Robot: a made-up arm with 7 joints. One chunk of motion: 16 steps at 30 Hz.
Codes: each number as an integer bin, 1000 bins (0 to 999) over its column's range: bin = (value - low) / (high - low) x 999, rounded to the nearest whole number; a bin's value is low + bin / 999 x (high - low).
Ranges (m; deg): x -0.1..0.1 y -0.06..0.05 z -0.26..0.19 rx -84..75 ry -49..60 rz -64..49
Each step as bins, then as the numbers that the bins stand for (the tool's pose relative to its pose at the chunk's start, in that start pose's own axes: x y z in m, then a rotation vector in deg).
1 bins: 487 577 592 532 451 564
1 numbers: -0.0025 0.0035 0.0067 0.67 0.21 -0.20
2 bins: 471 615 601 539 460 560
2 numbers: -0.0057 0.0077 0.0107 1.79 1.19 -0.66
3 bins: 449 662 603 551 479 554
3 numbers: -0.0101 0.0129 0.0116 3.70 3.26 -1.34
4 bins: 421 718 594 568 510 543
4 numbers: -0.0157 0.0191 0.0076 6.40 6.65 -2.58
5 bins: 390 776 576 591 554 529
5 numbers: -0.0219 0.0254 -0.0005 10.06 11.45 -4.16
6 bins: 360 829 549 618 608 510
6 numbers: -0.0279 0.0313 -0.0127 14.36 17.34 -6.31
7 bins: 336 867 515 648 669 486
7 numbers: -0.0327 0.0355 -0.0280 19.14 23.99 -9.03
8 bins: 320 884 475 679 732 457
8 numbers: -0.0359 0.0373 -0.0460 24.07 30.87 -12.31
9 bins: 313 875 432 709 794 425
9 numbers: -0.0373 0.0363 -0.0654 28.84 37.63 -15.93
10 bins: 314 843 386 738 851 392
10 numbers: -0.0371 0.0328 -0.0861 33.46 43.85 -19.66
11 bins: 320 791 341 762 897 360
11 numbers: -0.0359 0.0271 -0.1064 37.28 48.87 -23.28
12 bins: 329 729 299 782 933 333
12 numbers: -0.0341 0.0203 -0.1253 40.46 52.80 -26.33
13 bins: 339 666 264 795 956 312
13 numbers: -0.0321 0.0133 -0.1411 42.53 55.31 -28.71
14 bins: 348 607 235 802 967 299
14 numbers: -0.0303 0.0068 -0.1541 43.65 56.51 -30.18
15 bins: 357 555 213 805 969 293
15 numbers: -0.0285 0.0011 -0.1641 44.12 56.73 -30.86
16 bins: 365 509 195 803 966 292
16 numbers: -0.0269 -0.0040 -0.1722 43.80 56.40 -30.97
